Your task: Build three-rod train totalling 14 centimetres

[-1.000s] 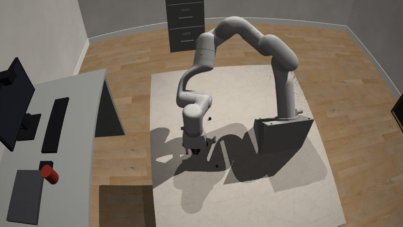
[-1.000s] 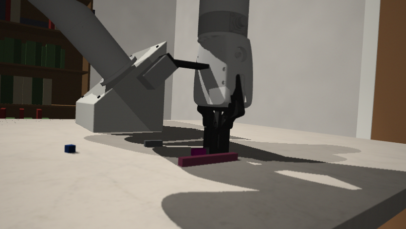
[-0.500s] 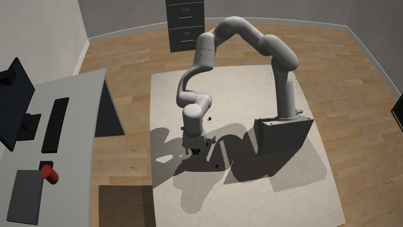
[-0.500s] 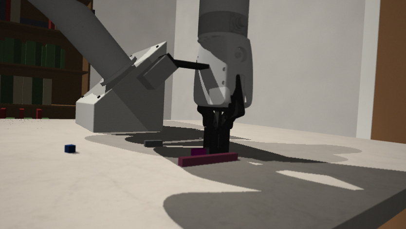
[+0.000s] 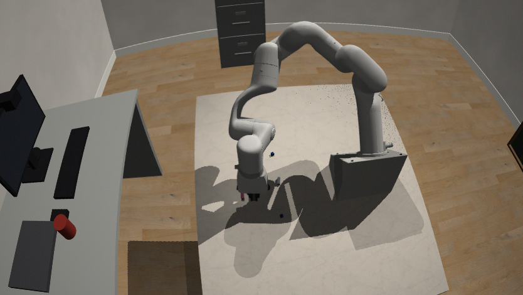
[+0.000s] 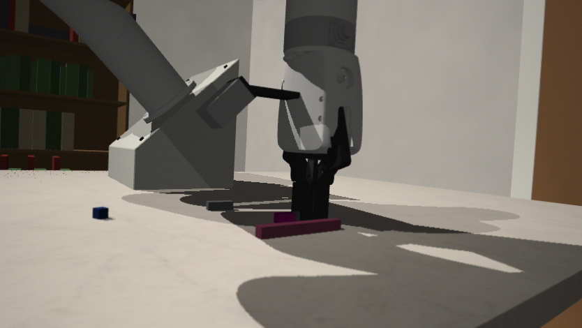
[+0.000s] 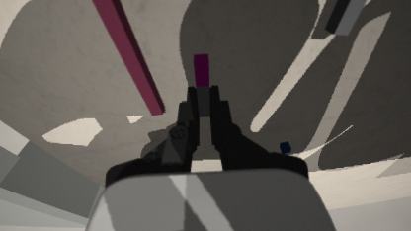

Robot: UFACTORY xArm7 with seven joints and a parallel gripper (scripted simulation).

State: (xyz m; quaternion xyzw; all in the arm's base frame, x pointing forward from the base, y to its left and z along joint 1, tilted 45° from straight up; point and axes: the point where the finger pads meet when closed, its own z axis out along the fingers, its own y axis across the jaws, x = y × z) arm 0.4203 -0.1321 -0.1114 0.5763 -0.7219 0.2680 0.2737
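My gripper is now 3 cm to the left of the magenta rod, 2 cm above it and 1 cm past it. Also, from my hand: pink rod (5 cm to the right, 4 cm ahead, 2 cm below); then grey rod (10 cm behind, 5 cm to the right, 2 cm below).
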